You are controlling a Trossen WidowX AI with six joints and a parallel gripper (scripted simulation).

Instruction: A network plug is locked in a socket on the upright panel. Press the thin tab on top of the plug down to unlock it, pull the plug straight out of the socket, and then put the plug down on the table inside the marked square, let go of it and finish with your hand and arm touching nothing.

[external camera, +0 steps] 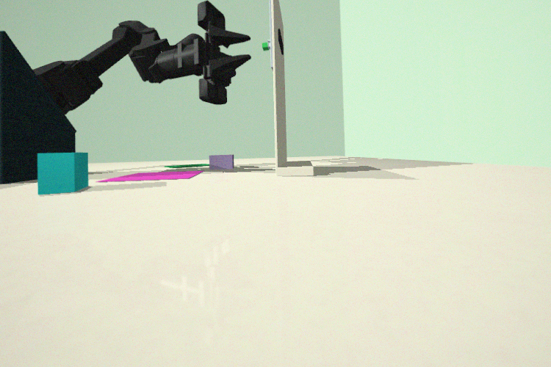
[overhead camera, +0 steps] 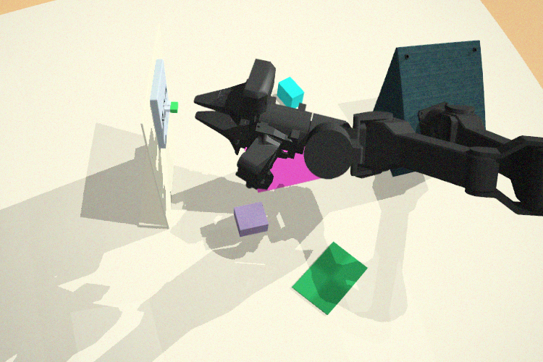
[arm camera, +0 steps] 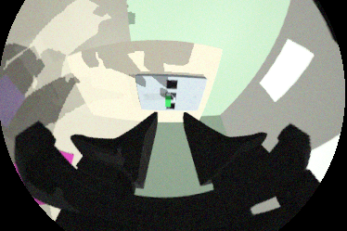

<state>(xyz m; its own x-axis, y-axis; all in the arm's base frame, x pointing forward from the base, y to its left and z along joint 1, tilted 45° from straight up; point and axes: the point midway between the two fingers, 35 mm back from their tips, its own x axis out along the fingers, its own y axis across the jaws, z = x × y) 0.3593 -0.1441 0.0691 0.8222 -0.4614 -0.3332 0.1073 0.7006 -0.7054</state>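
Right now the green plug is 4 cm ahead of my gripper tip and 2 cm to the right of it. The rest, counted from my gripper tip: magenta square (15 cm behind, 1 cm to the right, 23 cm below).
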